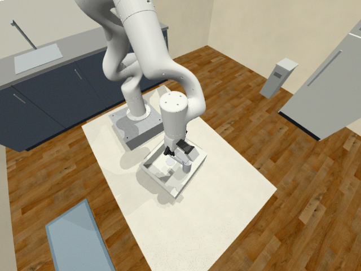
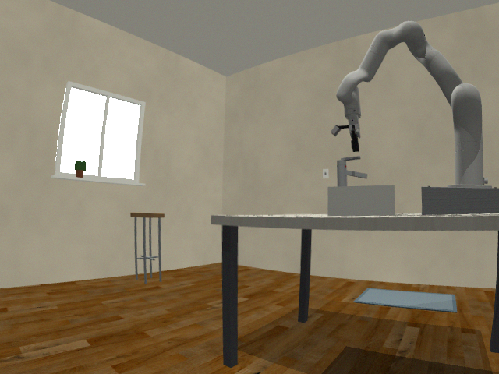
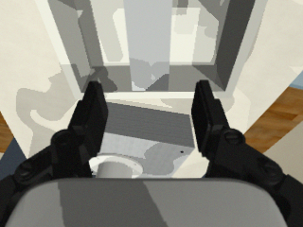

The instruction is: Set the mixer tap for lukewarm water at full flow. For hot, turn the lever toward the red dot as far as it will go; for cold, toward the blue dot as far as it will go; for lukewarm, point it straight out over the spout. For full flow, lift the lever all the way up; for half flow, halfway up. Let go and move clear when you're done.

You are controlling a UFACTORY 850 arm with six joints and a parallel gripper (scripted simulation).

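Right now my hand is 2 cm short of the grey lever, 1 cm to the right of it and 6 cm above it. From my hand the other things lie so: grey mixer tap 5 cm ahead, 1 cm to the left, 10 cm below; sink basin 4 cm behind, 1 cm to the right, 29 cm below.
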